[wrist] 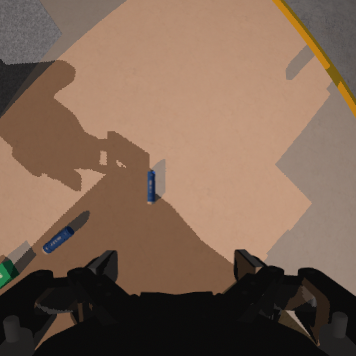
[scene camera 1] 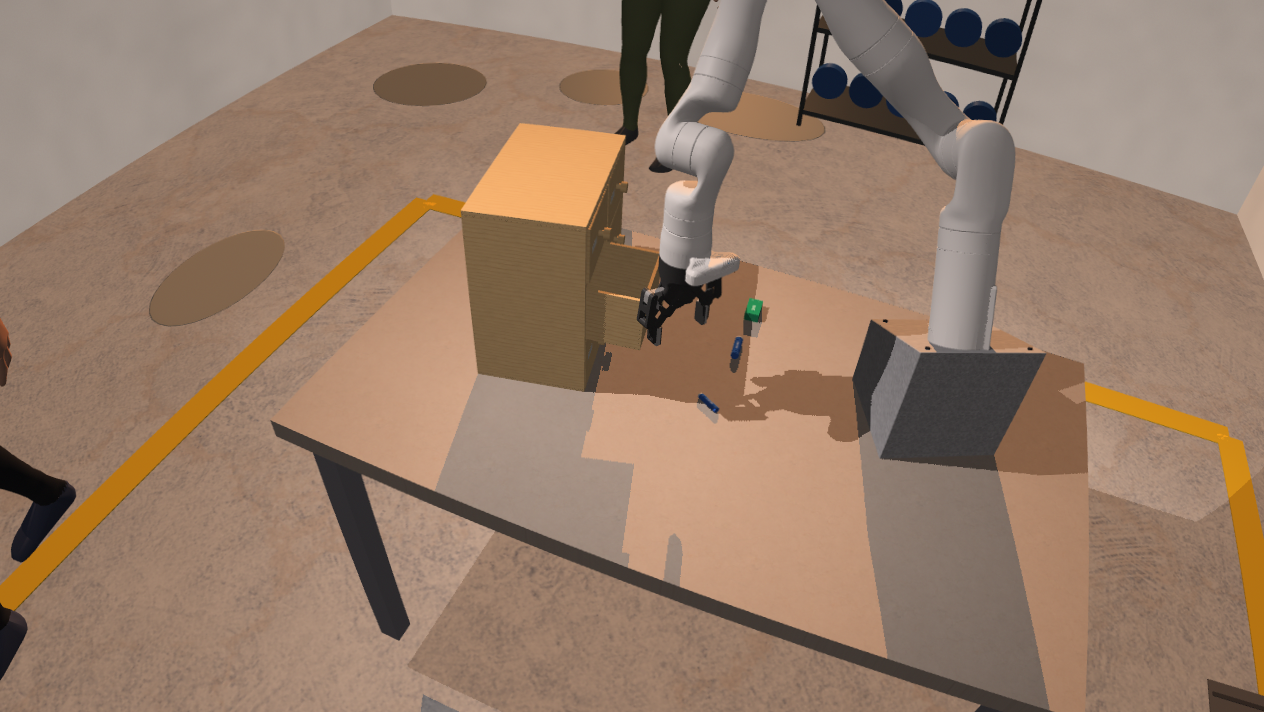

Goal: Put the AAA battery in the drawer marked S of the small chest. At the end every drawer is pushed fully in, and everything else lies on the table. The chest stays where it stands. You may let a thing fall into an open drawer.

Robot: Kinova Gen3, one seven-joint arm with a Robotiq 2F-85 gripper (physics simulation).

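Places are measured from the arm's base along level axes (x left, y down, z back), in metres.
Pixels of known places: gripper, fingertip midpoint: (wrist: 175, 263) (scene camera 1: 677, 332); arm's base at its link origin: (scene camera 1: 957, 342).
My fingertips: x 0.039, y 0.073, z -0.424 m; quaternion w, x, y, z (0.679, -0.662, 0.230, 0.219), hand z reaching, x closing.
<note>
For each thing: its top centre in the pictures, then the offset to it from my fingertips. Level surfaces: height alone.
- AAA battery at its top centre: (wrist: 150, 187) (scene camera 1: 708, 400) dx +0.010, dy +0.121, dz +0.066 m
- thicker blue battery at its top centre: (wrist: 54, 241) (scene camera 1: 737, 344) dx -0.140, dy +0.117, dz +0.086 m
- small wooden chest at its top centre: (scene camera 1: 549, 169) dx -0.088, dy -0.195, dz -0.245 m
- low drawer at its top centre: (scene camera 1: 602, 263) dx -0.025, dy -0.082, dz -0.135 m
- green block at its top centre: (scene camera 1: 754, 306) dx -0.254, dy +0.114, dz +0.096 m
- table at its surface level: dy +0.132 m
The slimmer blue battery, which looks like the AAA battery (scene camera 1: 708, 403) (wrist: 151, 186), lies on the table. A thicker blue battery (scene camera 1: 736, 347) (wrist: 58, 240) lies apart from it, farther back in the scene view. My gripper (scene camera 1: 678, 327) (wrist: 175, 263) is open and empty, above the table and right beside the pulled-out drawer. The small wooden chest (scene camera 1: 530, 300) stands at the left in the scene view. One low drawer (scene camera 1: 620, 320) stands open on its right side, partly hidden behind my gripper. I cannot read its mark, and its contents are hidden.
A green block (scene camera 1: 753, 309) (wrist: 5, 274) lies on the table (scene camera 1: 751, 512) behind the thicker battery, cut off in the wrist view. Drawer knobs stick out above the open drawer. The arm's grey base block (scene camera 1: 955, 406) stands at the table's right.
</note>
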